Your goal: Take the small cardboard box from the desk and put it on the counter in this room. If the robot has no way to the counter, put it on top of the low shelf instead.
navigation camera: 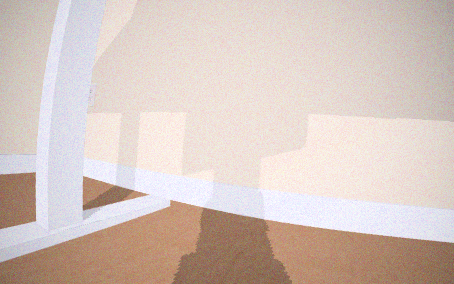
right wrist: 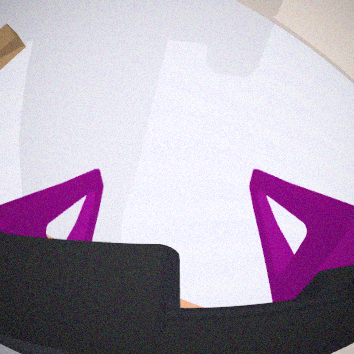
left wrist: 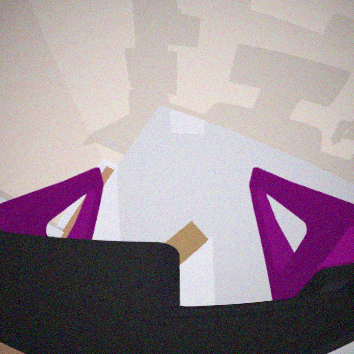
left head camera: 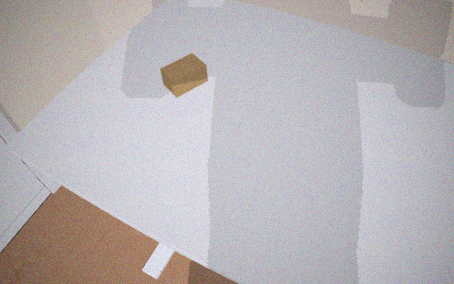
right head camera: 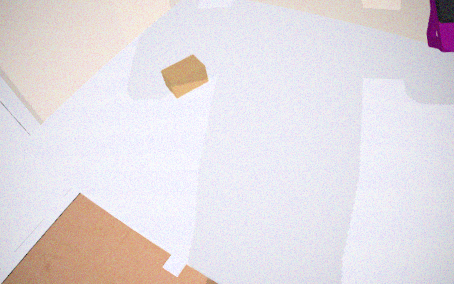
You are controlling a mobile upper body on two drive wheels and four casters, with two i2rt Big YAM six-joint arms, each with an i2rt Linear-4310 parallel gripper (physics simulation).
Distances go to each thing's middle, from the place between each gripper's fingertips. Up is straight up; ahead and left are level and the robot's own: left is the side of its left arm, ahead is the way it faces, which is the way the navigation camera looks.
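You'll find the small brown cardboard box (left head camera: 189, 72) 320 mm below my right hand, 290 mm ahead of it and 430 mm to the left of it.
Counted from my left hand, the box is 410 mm below, 30 mm to the right and 30 mm ahead.
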